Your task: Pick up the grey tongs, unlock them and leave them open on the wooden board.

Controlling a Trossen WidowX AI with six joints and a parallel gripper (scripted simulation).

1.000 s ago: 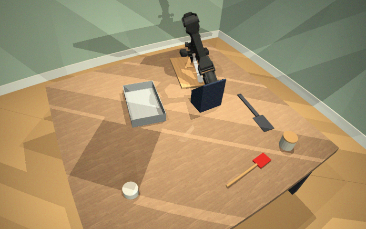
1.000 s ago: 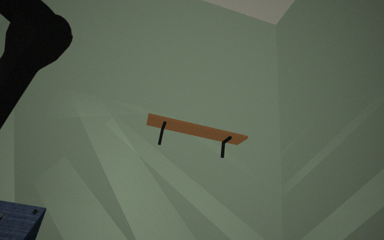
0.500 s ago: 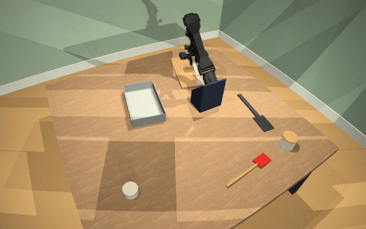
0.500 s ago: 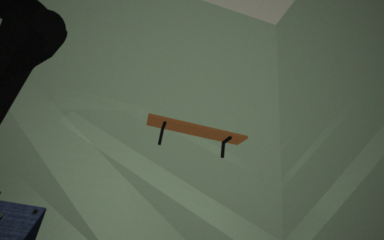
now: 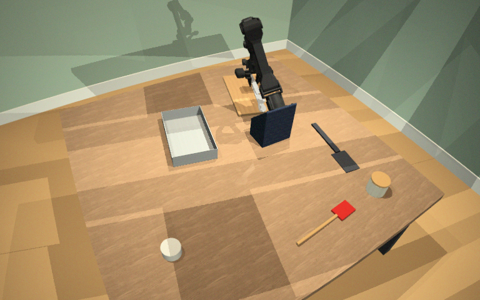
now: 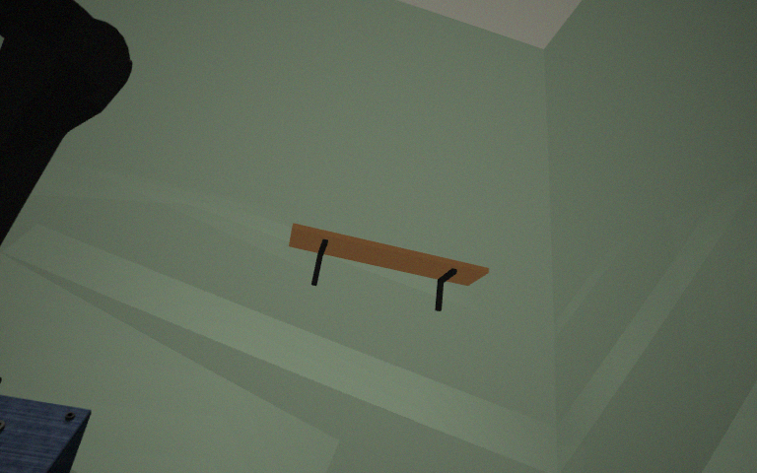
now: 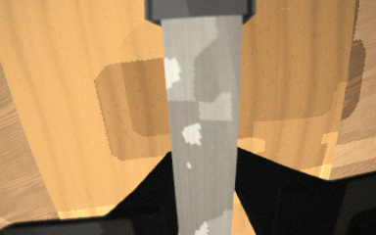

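Right now my gripper tip is 40 mm above the wooden board. Also, from my gripper tip: black spatula 140 mm behind, 520 mm to the left, 40 mm below; grey roasting tin 430 mm ahead, 200 mm to the left, 20 mm below; lidded jar 140 mm behind, 780 mm to the left, 10 mm below.
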